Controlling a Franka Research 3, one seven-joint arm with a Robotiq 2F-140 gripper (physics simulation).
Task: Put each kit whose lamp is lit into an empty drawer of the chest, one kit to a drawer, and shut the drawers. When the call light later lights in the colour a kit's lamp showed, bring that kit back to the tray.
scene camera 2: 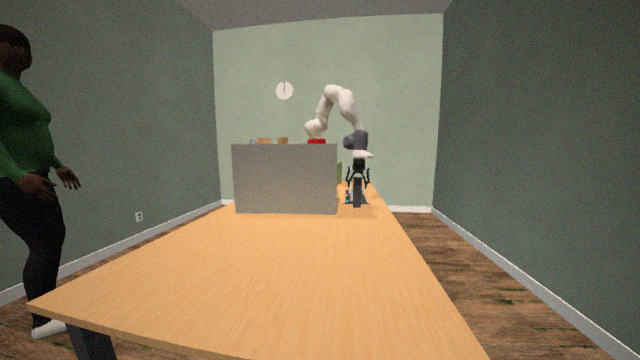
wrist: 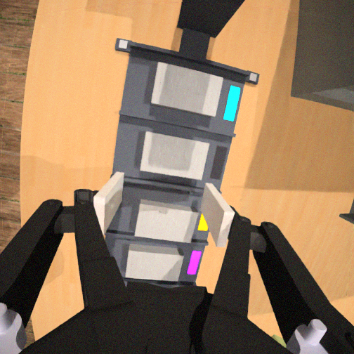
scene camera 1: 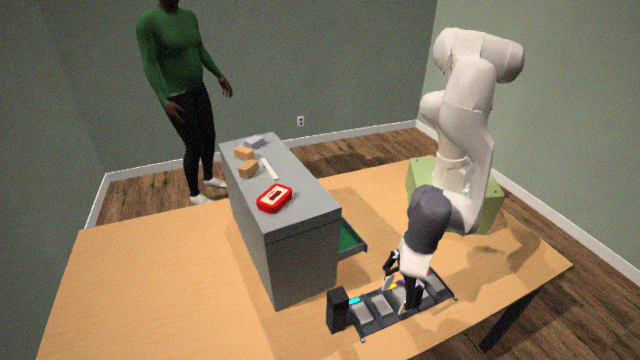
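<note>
The dark tray (scene camera 1: 367, 332) (wrist: 136, 85) holds light grey kits in a row. In the wrist view the first kit (wrist: 187, 89) has a cyan lamp (wrist: 232, 103), the second kit (wrist: 175, 155) a dark lamp (wrist: 218, 162), the third kit (wrist: 166, 221) a yellow lamp (wrist: 202, 222), and the fourth kit (wrist: 154, 262) a magenta lamp (wrist: 194, 262). A red lamp (scene camera 1: 428, 272) shows at the tray's far end. My gripper (scene camera 1: 395, 295) (wrist: 163, 191) is open and empty, low over the third kit, one finger to each side. The grey chest (scene camera 1: 302, 270) (scene camera 2: 285, 177) has one drawer (scene camera 1: 352, 237) pulled out, green inside.
A black upright box (scene camera 1: 337, 310) (scene camera 2: 357, 192) (wrist: 210, 15) stands at the tray's near end. On the chest top lie a red case (scene camera 1: 274, 198), two orange blocks (scene camera 1: 244, 152) (scene camera 1: 248, 169), a grey block (scene camera 1: 255, 142) and a white strip (scene camera 1: 269, 169). A person (scene camera 1: 175, 60) stands behind the table.
</note>
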